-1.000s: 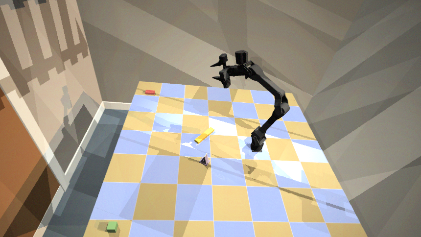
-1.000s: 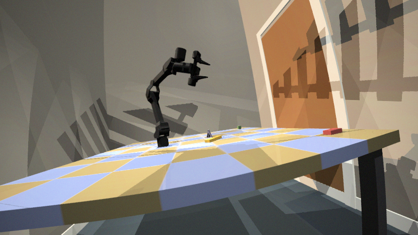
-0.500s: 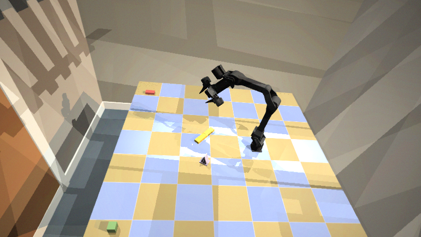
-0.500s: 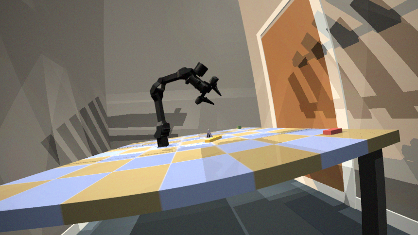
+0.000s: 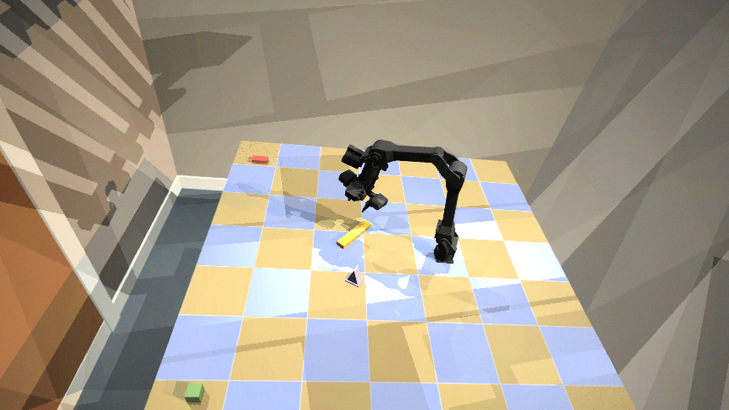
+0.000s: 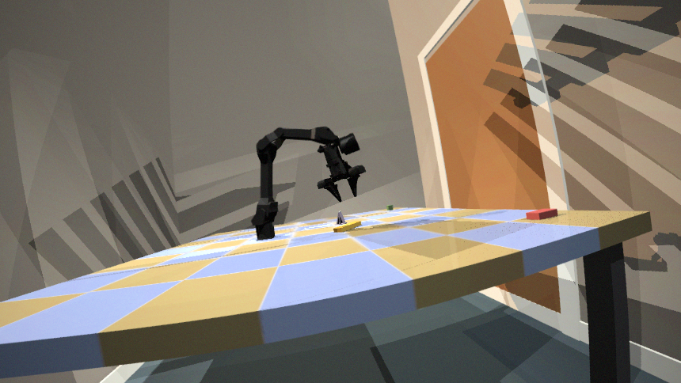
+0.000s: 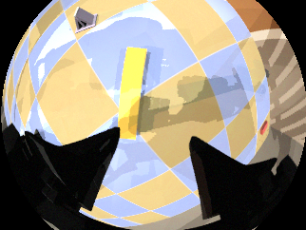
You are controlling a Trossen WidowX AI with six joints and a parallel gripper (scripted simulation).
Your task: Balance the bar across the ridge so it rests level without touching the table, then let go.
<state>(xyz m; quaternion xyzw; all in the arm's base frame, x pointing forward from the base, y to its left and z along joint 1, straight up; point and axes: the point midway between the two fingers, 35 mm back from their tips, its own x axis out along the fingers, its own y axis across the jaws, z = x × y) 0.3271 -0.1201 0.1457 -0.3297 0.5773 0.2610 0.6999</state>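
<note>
My gripper tip is now 100 mm above the bar and 40 mm to the right of it. The rest, counted from my gripper tip: green block (620 mm to the left, 410 mm ahead, 100 mm below); then red block (410 mm ahead, 380 mm to the right, 100 mm below).
</note>
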